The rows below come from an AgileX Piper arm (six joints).
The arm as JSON. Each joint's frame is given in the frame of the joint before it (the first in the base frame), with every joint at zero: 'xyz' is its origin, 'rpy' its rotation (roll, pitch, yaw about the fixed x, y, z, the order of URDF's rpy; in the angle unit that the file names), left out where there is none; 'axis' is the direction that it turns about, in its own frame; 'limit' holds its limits. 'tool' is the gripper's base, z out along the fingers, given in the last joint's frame.
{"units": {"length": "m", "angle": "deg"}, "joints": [
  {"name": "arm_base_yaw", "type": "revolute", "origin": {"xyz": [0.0, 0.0, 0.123]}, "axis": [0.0, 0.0, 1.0], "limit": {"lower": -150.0, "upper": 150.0}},
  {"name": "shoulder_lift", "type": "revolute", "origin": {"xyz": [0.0, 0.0, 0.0], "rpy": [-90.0, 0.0, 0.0]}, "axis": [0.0, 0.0, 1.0], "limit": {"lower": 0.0, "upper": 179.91}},
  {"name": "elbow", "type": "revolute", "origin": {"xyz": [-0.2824, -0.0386, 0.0]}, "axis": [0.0, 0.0, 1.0], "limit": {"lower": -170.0, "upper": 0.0}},
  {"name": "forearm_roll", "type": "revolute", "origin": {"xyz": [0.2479, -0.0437, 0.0], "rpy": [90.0, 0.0, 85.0]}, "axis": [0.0, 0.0, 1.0], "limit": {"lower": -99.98, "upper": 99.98}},
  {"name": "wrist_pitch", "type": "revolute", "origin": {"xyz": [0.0, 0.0, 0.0], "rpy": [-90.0, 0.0, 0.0]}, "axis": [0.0, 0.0, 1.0], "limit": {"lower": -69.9, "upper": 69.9}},
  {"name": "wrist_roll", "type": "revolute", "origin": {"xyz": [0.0, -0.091, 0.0], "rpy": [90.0, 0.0, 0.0]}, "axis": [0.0, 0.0, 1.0], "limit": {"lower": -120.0, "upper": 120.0}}
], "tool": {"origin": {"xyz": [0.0, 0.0, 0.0]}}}
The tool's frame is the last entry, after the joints.
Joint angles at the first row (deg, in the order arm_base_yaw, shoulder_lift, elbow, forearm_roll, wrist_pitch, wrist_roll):
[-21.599, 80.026, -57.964, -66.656, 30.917, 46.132]
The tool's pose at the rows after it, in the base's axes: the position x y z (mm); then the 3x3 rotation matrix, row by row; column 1 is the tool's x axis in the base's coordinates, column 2 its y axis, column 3 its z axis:
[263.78 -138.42 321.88], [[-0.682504 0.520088 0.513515], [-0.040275 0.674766 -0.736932], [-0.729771 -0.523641 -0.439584]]
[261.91 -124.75 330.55], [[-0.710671 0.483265 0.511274], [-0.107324 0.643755 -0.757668], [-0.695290 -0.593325 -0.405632]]
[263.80 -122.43 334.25], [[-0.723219 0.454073 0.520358], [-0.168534 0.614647 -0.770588], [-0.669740 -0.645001 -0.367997]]
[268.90 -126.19 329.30], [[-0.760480 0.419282 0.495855], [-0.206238 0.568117 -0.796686], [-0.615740 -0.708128 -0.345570]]
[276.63 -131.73 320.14], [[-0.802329 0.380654 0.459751], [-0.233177 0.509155 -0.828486], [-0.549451 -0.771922 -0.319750]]
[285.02 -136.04 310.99], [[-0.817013 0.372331 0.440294], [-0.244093 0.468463 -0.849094], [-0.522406 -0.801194 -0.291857]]
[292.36 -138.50 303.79], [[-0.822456 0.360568 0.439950], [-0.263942 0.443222 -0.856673], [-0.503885 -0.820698 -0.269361]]
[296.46 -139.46 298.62], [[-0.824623 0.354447 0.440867], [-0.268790 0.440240 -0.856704], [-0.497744 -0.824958 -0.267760]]
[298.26 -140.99 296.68], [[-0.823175 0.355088 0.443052], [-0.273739 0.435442 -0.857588], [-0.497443 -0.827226 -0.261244]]
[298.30 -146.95 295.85], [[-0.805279 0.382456 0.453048], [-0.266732 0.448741 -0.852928], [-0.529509 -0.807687 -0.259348]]
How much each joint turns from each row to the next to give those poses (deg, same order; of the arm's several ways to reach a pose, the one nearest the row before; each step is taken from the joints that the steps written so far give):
[3.400, -1.651, 0.001, 0.004, 5.086, -1.592]
[3.674, -1.418, 0.000, -2.709, 4.293, -1.579]
[0.939, 0.028, -0.089, -3.626, 0.660, -0.375]
[0.094, 1.769, 0.000, -4.036, 1.598, -0.126]
[-0.001, 2.798, -0.001, -4.824, 2.314, 0.779]
[0.001, 2.715, -0.001, -4.553, 1.548, 3.272]
[0.000, 2.070, 0.002, -3.655, 0.502, 2.521]
[0.001, 1.166, -0.002, -1.232, 0.002, 1.236]
[-0.224, 0.548, 0.001, -1.154, -0.138, 1.021]
[-1.379, 0.216, 0.000, -1.315, -1.787, 2.769]

